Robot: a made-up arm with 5 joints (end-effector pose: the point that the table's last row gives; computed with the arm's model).
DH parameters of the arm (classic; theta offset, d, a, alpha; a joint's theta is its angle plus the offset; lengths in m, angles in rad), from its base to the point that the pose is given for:
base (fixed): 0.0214 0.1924 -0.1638 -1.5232
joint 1: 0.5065 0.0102 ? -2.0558
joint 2: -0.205 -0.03 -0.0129 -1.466
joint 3: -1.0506 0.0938 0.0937 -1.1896
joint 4: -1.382 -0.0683 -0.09 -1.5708
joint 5: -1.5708 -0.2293 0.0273 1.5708
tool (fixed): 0 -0.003 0 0
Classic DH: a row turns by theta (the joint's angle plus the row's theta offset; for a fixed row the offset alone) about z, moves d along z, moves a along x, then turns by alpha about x.
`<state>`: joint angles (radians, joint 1 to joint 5).
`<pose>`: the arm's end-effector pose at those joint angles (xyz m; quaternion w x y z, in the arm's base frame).
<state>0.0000 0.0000 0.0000 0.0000 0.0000</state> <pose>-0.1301 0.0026 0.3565 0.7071 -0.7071 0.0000 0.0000</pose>
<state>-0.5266 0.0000 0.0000 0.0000 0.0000</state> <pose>-0.2169 0.0010 0.3513 0.6867 -0.6788 -0.1750 -0.1926</pose>
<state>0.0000 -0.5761 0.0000 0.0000 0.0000</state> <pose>-0.0733 -0.0302 0.3446 0.7623 -0.5936 -0.0717 0.2476</pose>
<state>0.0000 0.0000 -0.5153 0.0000 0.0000</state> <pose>-0.0598 0.0288 0.3431 0.6167 -0.7508 0.1957 0.1328</pose>
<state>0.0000 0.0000 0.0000 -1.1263 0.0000</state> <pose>-0.1301 0.1601 0.1472 0.2204 -0.9754 0.0000 0.0000</pose>
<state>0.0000 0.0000 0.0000 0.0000 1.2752</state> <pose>-0.1524 -0.0213 0.3565 0.5682 -0.5682 0.4209 -0.4210</pose>
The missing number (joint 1, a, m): 0.0432
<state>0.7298 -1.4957 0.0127 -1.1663 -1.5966</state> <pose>-0.2102 0.0275 0.3186 0.1809 0.1133 -0.6043 0.7677</pose>
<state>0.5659 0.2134 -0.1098 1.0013 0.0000</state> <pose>-0.0830 -0.2032 0.3351 0.8897 -0.3552 0.2864 0.0178</pose>
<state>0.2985 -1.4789 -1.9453 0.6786 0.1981</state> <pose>0.0261 0.1680 0.0636 0.0115 -0.5843 0.3370 0.7381</pose>
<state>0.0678 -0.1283 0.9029 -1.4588 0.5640</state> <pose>-0.1055 0.1909 0.1510 0.2856 -0.7726 -0.0417 -0.5655</pose>
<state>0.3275 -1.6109 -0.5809 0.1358 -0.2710</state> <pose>0.0429 0.0797 0.2114 0.5122 -0.1434 -0.0676 0.8441</pose>
